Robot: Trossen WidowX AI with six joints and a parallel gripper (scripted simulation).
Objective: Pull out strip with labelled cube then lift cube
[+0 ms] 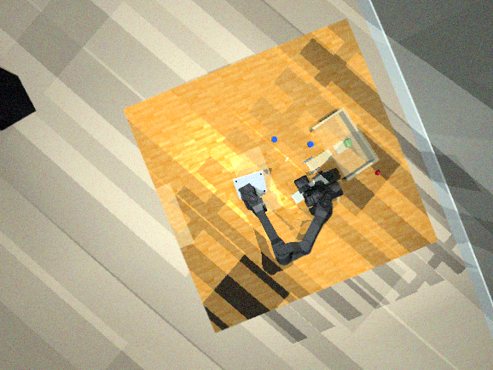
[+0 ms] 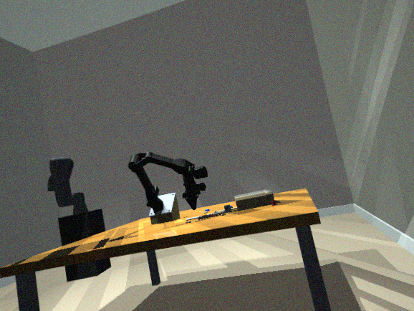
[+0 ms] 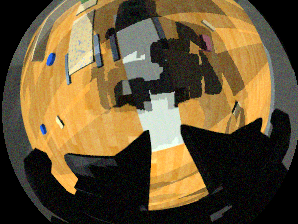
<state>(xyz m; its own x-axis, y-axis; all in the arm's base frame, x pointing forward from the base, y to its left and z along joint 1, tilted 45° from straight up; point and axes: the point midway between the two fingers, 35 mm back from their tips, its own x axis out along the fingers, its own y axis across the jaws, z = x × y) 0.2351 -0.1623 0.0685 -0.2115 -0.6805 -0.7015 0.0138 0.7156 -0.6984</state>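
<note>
The pink piece lies 11 cm ahead of my gripper tip, 9 cm to the right of it and 4 cm below it. Round my gripper tip: tan piece: 2 cm ahead, 20 cm to the left, 4 cm below; then red piece: 41 cm ahead, 10 cm to the right, 3 cm below.
</note>
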